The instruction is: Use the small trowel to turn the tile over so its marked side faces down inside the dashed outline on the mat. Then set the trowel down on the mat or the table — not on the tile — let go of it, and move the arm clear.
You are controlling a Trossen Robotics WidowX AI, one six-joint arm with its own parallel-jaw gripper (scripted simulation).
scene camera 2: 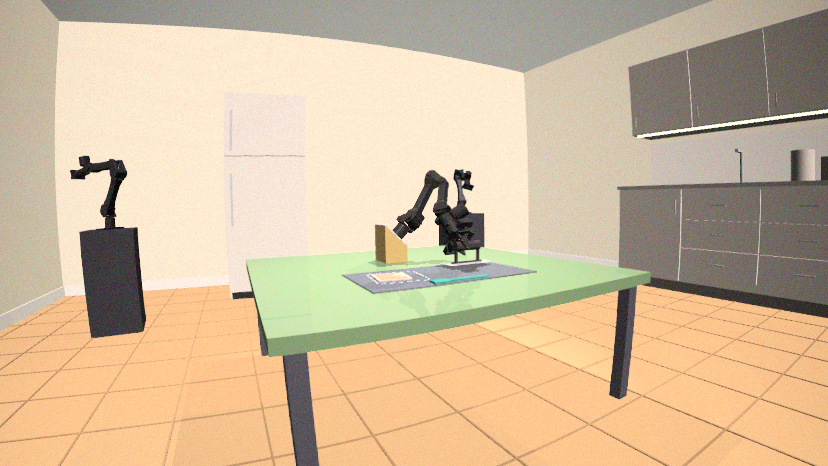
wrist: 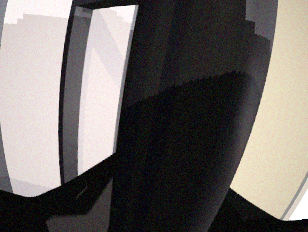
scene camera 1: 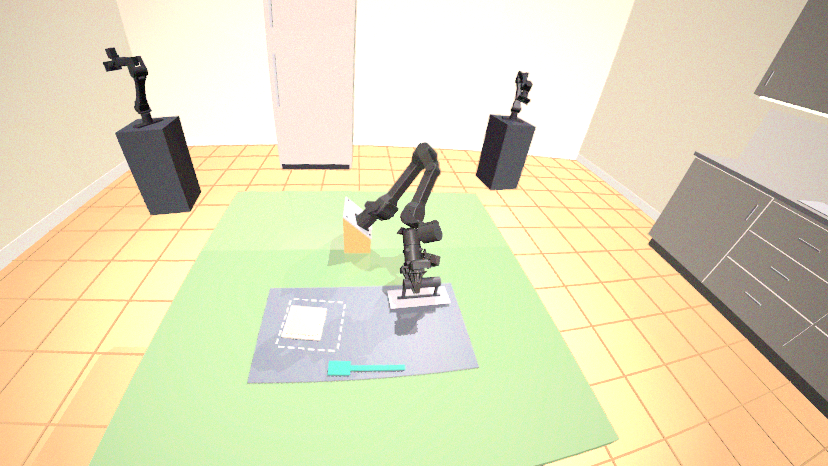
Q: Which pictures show my gripper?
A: Scene camera 2, the wrist view and scene camera 1: all of them.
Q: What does my gripper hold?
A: A trowel.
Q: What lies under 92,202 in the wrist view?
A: My gripper.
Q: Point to a square tile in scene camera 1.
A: At 307,323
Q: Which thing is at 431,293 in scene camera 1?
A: A trowel.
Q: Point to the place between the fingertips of my gripper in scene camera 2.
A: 466,252
